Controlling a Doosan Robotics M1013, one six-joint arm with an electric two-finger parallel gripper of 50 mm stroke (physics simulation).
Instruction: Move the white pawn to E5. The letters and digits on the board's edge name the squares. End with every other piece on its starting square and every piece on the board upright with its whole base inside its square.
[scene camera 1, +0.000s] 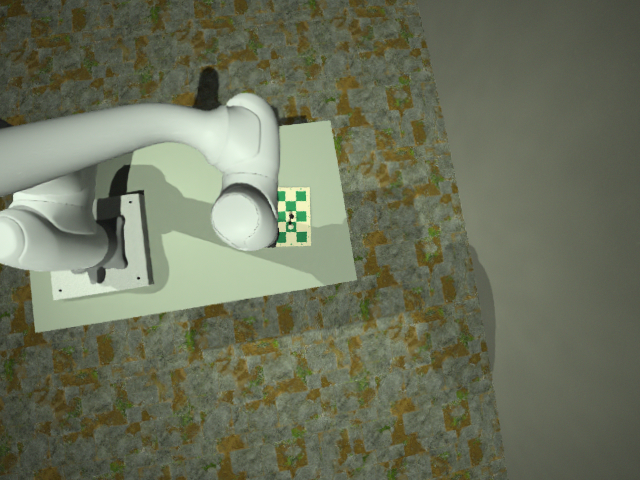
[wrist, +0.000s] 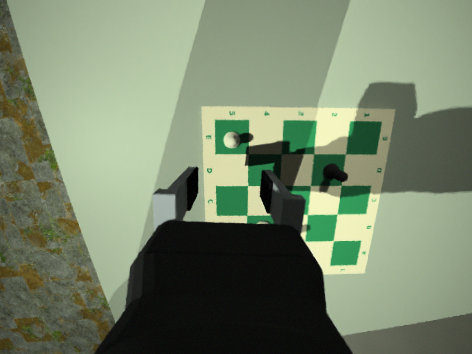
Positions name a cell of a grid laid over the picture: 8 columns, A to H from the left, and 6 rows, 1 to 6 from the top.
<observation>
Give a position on a chessboard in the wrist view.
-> F3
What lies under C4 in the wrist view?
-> My gripper.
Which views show the chessboard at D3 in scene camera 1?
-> Scene camera 1 and the wrist view: all of them.
</observation>
